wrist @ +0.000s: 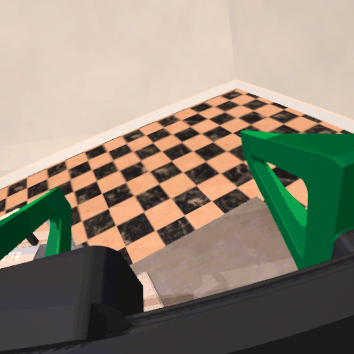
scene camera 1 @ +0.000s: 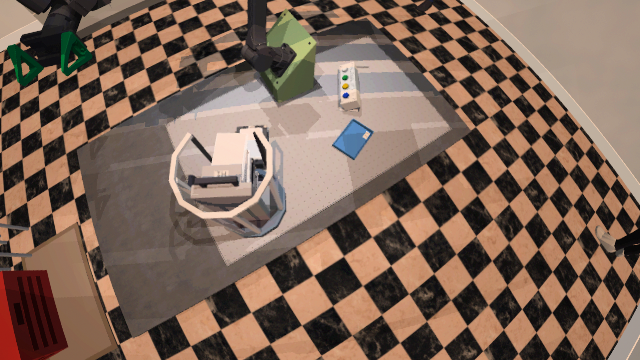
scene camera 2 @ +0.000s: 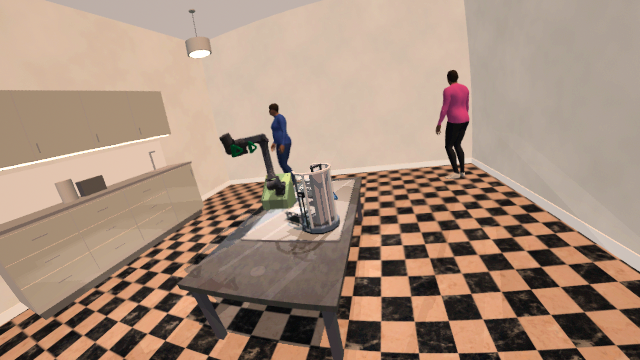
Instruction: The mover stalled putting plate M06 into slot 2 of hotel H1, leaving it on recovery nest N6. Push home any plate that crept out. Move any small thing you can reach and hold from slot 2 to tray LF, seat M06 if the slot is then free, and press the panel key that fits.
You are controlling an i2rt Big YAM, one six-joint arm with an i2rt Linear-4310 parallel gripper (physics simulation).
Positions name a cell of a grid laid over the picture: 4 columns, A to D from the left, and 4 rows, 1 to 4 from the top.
Labels:
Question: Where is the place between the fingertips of my gripper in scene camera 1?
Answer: A1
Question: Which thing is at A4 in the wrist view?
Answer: My gripper.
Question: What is my gripper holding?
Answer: Nothing.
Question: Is my gripper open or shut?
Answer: Open.

